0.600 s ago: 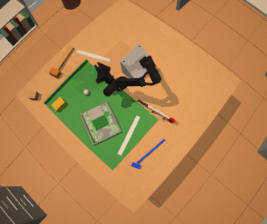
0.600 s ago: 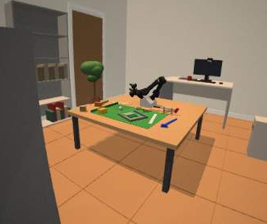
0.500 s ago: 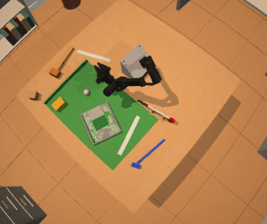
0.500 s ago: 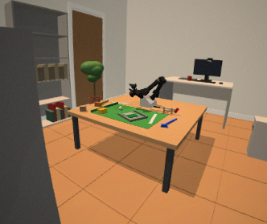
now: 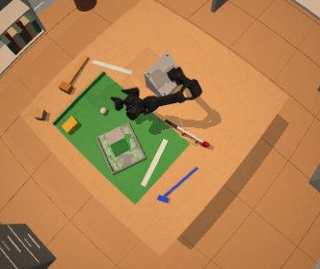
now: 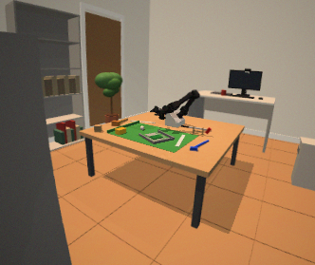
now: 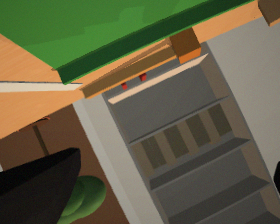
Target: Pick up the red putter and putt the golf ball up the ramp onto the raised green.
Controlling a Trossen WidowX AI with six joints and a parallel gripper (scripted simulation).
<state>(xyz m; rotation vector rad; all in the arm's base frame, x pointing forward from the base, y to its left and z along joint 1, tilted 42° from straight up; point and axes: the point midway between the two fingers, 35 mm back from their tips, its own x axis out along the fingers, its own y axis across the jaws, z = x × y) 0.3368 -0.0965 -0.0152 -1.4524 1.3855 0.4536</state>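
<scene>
The red putter lies 43 cm to the left of my gripper tip, 16 cm behind it and 10 cm below it. From my gripper tip the other things lie so: orange block: 32 cm ahead, 14 cm below, 11 cm to the right; then white golf ball: 14 cm below, 11 cm ahead, 4 cm to the right; then blue putter: 60 cm to the left, 15 cm below, 9 cm ahead.
</scene>
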